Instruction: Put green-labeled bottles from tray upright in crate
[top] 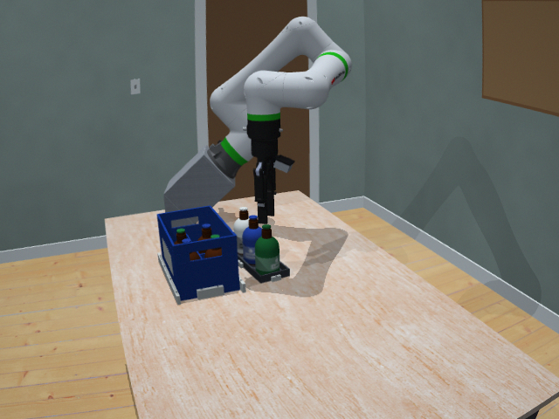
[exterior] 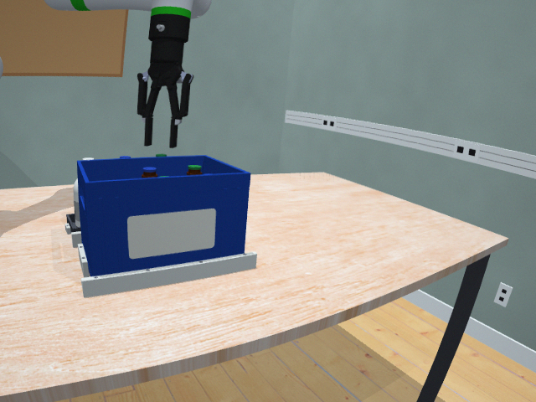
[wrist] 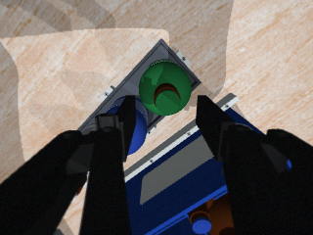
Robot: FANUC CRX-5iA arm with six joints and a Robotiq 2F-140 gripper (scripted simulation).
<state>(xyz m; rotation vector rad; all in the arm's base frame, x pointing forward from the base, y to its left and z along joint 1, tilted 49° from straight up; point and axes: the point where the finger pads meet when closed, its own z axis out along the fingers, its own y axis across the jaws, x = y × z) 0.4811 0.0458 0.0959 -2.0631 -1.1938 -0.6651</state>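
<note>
Right now the green-labeled bottle is 13 cm below my hand. Round my hand: white-labeled bottle: 17 cm behind, 5 cm to the right, 13 cm below; blue-labeled bottle: 8 cm behind, 3 cm to the right, 13 cm below; black tray: 8 cm behind, 3 cm to the right, 20 cm below.
</note>
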